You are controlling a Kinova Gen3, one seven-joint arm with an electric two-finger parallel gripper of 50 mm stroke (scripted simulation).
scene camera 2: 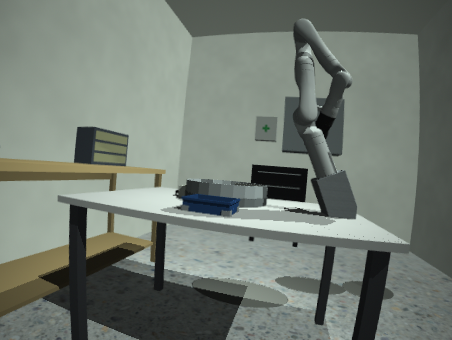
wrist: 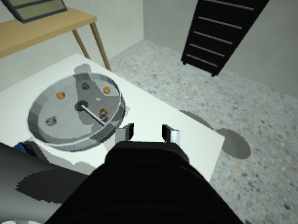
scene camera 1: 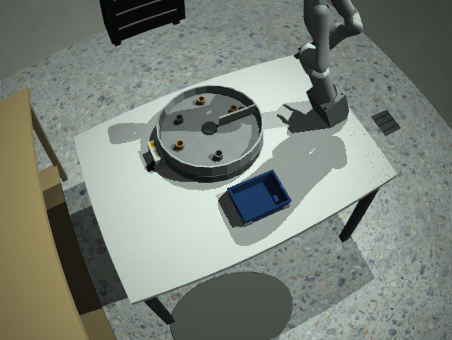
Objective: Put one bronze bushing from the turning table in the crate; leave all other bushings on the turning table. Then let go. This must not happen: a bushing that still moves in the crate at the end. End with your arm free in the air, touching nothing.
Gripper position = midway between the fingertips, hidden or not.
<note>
In view: my gripper [wrist: 147, 129], a blue crate [scene camera 1: 265, 191] and a round grey turning table [scene camera 1: 202, 135].
The blue crate shows as well in scene camera 2 [scene camera 2: 223, 206]. The round grey turning table is seen too in the wrist view [wrist: 73, 124].
</note>
